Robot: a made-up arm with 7 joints.
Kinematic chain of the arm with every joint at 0, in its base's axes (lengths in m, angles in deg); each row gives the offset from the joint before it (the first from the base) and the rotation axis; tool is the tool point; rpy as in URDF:
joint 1: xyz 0 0 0.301 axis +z
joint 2: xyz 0 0 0 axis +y
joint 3: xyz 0 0 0.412 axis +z
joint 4: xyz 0.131 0 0 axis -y
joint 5: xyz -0.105 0 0.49 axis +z
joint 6: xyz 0 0 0 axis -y
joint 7: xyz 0.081 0 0 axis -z
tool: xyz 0 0 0 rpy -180 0 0
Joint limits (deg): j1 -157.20..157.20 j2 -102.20..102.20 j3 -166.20..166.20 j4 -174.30..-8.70 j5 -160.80..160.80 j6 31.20..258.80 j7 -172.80..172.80
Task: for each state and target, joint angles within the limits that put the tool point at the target. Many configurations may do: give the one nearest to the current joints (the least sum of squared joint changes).
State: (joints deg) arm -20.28 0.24 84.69 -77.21 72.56 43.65 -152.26
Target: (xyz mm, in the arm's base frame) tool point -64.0 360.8 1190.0
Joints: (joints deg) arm -8.25 11.14 120.81 -44.68 73.21 31.20 -152.26
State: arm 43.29 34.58 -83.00 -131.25 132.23 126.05 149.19
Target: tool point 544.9 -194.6 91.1
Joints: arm 41.83 54.89 -54.15 -130.70 133.15 120.33 149.19
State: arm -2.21 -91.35 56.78 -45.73 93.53 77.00 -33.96
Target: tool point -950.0 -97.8 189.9
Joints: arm 43.19 -102.20 81.22 -62.35 90.11 62.75 -33.96
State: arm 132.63 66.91 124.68 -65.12 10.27 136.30 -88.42
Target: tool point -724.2 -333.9 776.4
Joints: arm 156.76 67.82 112.95 -79.01 11.50 133.97 -88.42
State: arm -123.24 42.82 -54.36 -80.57 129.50 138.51 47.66
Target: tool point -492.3 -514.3 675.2
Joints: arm -97.47 8.28 -34.93 -91.69 133.54 150.20 47.66
